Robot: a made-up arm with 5 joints. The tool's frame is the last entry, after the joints.
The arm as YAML. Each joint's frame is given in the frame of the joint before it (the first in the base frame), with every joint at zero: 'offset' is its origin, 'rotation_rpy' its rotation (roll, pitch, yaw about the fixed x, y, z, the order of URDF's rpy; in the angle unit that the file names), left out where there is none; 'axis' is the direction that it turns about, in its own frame. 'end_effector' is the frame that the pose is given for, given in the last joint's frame.
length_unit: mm
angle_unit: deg
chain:
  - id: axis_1
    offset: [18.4, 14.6, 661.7]
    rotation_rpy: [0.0, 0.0, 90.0]
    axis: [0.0, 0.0, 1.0]
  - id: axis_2
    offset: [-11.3, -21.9, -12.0]
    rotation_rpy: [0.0, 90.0, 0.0]
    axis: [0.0, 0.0, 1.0]
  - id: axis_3
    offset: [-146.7, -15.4, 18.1]
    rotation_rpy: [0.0, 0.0, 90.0]
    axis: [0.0, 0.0, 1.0]
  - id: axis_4
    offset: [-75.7, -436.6, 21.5]
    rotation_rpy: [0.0, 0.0, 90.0]
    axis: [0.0, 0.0, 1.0]
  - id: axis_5
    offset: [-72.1, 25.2, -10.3]
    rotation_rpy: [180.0, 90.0, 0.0]
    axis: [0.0, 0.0, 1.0]
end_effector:
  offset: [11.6, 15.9, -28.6]
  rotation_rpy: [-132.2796, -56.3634, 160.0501]
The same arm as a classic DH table. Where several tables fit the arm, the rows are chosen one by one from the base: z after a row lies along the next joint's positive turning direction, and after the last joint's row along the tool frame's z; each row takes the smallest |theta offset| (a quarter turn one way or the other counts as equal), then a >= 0, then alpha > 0; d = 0 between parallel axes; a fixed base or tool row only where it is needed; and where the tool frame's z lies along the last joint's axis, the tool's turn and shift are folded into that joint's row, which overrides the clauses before.
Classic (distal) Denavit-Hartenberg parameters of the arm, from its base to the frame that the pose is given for. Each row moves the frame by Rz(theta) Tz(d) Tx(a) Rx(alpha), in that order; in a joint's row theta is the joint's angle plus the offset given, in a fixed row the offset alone. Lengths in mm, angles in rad.
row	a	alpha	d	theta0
base (fixed)	23.5	0	0	0.6708
axis_1	21.9	-1.5708	649.7	-0.6708
axis_2	147.5	0	0	-1.4662
axis_3	-443.1	0	0	-0.2763
axis_4	-25.2	1.5708	18	-1.3991
axis_5	7	-1.9527	36.1	0.5746
tool (fixed)	0	0	-19.8	-1.1134

